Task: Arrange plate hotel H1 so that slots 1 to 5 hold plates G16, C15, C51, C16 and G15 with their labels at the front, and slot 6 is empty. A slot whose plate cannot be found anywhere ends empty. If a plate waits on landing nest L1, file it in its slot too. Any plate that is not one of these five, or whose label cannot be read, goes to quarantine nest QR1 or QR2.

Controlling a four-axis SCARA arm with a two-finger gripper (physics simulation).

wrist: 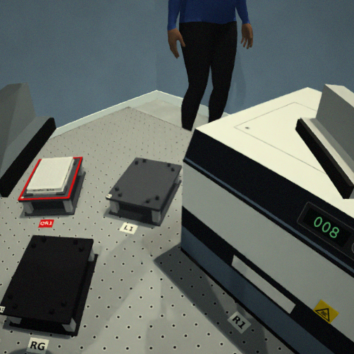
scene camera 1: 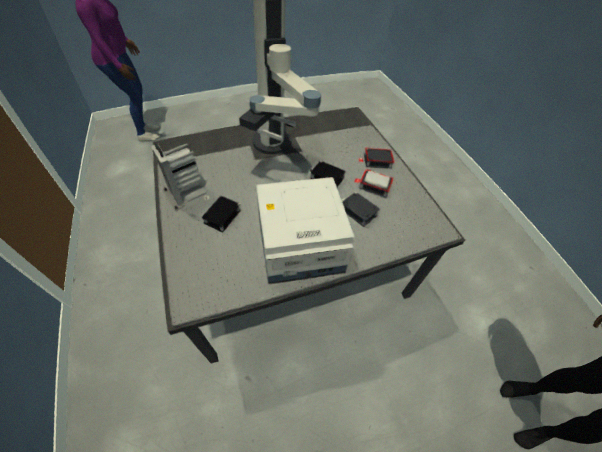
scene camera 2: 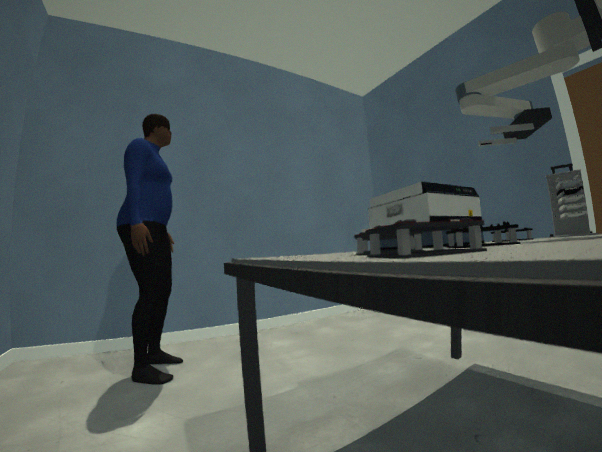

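Observation:
My gripper (scene camera 1: pixel 289 132) (scene camera 2: pixel 485 137) (wrist: pixel 175 101) is open and empty, high above the back of the table. Hotel H1 (scene camera 1: pixel 168 175) (scene camera 2: pixel 556 210) stands at the table's left in scene camera 1, holding several pale plates with a dark gap in its upper part; their labels cannot be read. A white plate (scene camera 1: pixel 377 179) (wrist: pixel 51 174) lies on red-rimmed quarantine nest QR1 (wrist: pixel 75 176); its label is not readable. The other red-rimmed nest (scene camera 1: pixel 379 155) behind it has a bare dark top. Landing nest L1 (scene camera 1: pixel 361 207) (wrist: pixel 145 186) is dark grey and bears no plate.
A large white device (scene camera 1: pixel 300 210) (scene camera 2: pixel 425 205) (wrist: pixel 260 200) stands beside L1, its display reading 008. Black nest RG (scene camera 1: pixel 328 172) (wrist: pixel 52 277) and another black nest (scene camera 1: pixel 221 212) near H1 are bare. People stand beyond the table (scene camera 1: pixel 300 296).

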